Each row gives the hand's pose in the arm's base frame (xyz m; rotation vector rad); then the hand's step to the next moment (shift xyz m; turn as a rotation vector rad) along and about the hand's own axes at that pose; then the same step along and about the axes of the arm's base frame.
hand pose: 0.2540 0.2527 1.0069 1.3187 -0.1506 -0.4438
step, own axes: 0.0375 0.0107 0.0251 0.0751 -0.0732 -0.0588
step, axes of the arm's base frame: 0.0276 -0.0355 0.0113 0.0722 0.0100 -0.0956
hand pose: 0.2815 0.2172 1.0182 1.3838 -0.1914 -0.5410
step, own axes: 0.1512 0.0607 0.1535 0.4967 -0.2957 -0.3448
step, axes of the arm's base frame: 0.0788 -0.2005 0.0607 0.5056 0.0437 -0.4422
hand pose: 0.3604 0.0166 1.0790 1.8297 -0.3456 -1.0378
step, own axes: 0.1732 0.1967 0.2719 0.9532 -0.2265 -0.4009
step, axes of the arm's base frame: -0.0689 -0.3698 0.0337 0.8353 -0.2419 -0.6036
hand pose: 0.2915 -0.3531 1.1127 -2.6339 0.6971 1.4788
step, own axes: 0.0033 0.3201 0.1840 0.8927 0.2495 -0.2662
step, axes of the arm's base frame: -0.2745 -0.2427 -0.0455 0.5093 -0.6138 -0.5421
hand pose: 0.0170 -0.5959 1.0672 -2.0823 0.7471 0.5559
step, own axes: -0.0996 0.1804 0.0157 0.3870 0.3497 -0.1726
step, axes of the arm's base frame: -0.1965 -0.0419 -0.0484 0.0637 -0.4279 -0.3387
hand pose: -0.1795 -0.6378 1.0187 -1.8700 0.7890 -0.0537
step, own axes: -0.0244 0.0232 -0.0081 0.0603 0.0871 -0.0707
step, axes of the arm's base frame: -0.0336 0.0014 -0.0083 -0.0230 -0.1095 -0.0608
